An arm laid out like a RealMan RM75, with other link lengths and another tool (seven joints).
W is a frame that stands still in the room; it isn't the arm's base.
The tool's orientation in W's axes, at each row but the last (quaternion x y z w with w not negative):
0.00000, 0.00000, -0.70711, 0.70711
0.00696, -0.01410, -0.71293, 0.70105
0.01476, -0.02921, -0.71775, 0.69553
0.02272, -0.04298, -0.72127, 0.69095
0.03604, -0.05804, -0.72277, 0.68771
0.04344, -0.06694, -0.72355, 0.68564
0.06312, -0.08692, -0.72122, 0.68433
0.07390, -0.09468, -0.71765, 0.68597
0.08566, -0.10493, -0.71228, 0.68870
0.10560, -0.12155, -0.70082, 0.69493
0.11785, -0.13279, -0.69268, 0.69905
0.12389, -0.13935, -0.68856, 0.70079
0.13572, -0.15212, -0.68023, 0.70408
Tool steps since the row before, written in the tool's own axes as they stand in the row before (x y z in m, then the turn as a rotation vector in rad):
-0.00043, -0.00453, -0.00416, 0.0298, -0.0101, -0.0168
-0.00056, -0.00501, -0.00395, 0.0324, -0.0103, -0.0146
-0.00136, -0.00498, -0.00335, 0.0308, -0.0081, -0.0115
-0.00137, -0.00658, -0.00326, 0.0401, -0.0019, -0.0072
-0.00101, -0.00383, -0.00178, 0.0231, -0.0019, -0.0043
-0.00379, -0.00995, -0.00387, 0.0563, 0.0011, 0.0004
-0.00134, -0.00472, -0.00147, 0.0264, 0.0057, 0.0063
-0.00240, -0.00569, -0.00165, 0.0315, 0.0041, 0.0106
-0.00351, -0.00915, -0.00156, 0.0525, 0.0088, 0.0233
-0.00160, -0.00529, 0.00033, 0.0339, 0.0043, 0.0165
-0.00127, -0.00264, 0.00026, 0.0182, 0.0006, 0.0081
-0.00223, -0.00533, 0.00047, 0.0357, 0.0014, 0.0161
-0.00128, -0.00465, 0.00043, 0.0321, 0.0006, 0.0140
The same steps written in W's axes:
-0.00453, 0.00043, -0.00416, -0.0101, -0.0298, -0.0168
-0.00488, 0.00060, -0.00410, -0.0104, -0.0324, -0.0146
-0.00472, 0.00144, -0.00368, -0.0084, -0.0308, -0.0114
-0.00618, 0.00154, -0.00390, -0.0030, -0.0402, -0.0063
-0.00350, 0.00113, -0.00230, -0.0025, -0.0231, -0.0039
-0.00900, 0.00414, -0.00549, -0.0021, -0.0562, 0.0022
-0.00422, 0.00151, -0.00247, 0.0028, -0.0264, 0.0081
-0.00502, 0.00257, -0.00301, 0.0000, -0.0313, 0.0120
-0.00827, 0.00373, -0.00403, 0.0003, -0.0520, 0.0260
-0.00510, 0.00163, -0.00140, -0.0016, -0.0335, 0.0177
-0.00257, 0.00124, -0.00071, -0.0022, -0.0180, 0.0082
-0.00516, 0.00213, -0.00157, -0.0041, -0.0354, 0.0164
-0.00447, 0.00111, -0.00149, -0.0041, -0.0318, 0.0140

